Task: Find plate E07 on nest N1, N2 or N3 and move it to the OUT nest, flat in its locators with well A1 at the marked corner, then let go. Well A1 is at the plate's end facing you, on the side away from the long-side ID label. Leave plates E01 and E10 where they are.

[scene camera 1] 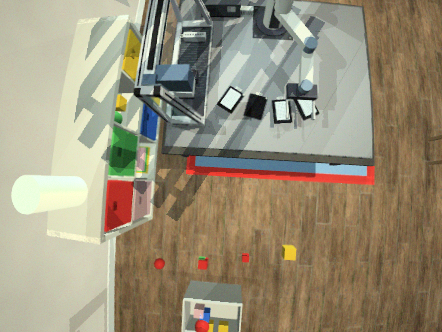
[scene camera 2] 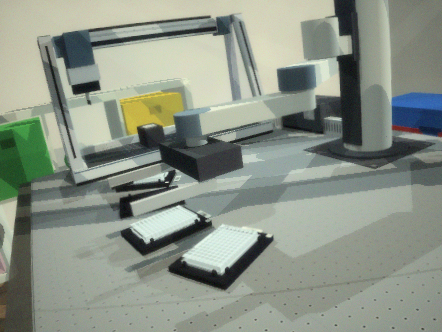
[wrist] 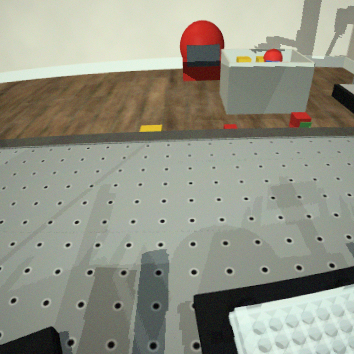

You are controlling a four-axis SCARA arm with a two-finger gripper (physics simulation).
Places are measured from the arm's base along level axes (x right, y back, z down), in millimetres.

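Where they show: gripper, fingertip midpoint: (scene camera 1: 300, 118) (scene camera 2: 118, 195) (wrist: 154, 73); arm's base at its link origin: (scene camera 1: 272, 23) (scene camera 2: 367, 150).
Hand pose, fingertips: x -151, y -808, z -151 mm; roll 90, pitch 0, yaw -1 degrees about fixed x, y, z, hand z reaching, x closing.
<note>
Things, the pixels of their top centre, and the offset from my fingertips. "spot": a spot on its surface instead.
- second white plate at its top centre: (scene camera 2: 163, 220) (scene camera 1: 282, 110) dx +83, dy +91, dz +112 mm
- black OUT nest at its top centre: (scene camera 2: 149, 195) (scene camera 1: 255, 105) dx +264, dy +115, dz +116 mm
- third plate at its top centre: (scene camera 2: 145, 174) (scene camera 1: 230, 98) dx +436, dy +157, dz +112 mm
- blue-grey carriage at a spot on its surface: (scene camera 1: 175, 76) spot: dx +673, dy +50, dz -350 mm
- black nest corner at a spot on its surface: (wrist: 32, 342) spot: dx -79, dy +52, dz +126 mm
My gripper (scene camera 1: 304, 120) (scene camera 2: 122, 195) is open and empty, raised above the table near the rightmost nest of scene camera 1. Its fingers partly cover the plate (scene camera 1: 303, 106) (scene camera 2: 221, 249) there in that view. A second white plate (scene camera 1: 281, 107) (scene camera 2: 166, 223) (wrist: 300, 325) sits in the nest beside it. The black OUT nest (scene camera 1: 256, 107) (scene camera 2: 125, 204) is bare and partly hidden by a finger in scene camera 2. A third plate (scene camera 1: 230, 99) (scene camera 2: 156, 179) lies in the nest nearest the gantry. The plate IDs are unreadable. The fingers do not show in the wrist view.
A gantry frame (scene camera 2: 150, 31) with a blue-grey carriage (scene camera 1: 175, 76) stands left of the nests. The arm's column (scene camera 2: 375, 75) stands at the back. A black nest corner (wrist: 32, 342) shows at the wrist view's lower left. The table edge (scene camera 1: 270, 156) runs beyond the nests.
</note>
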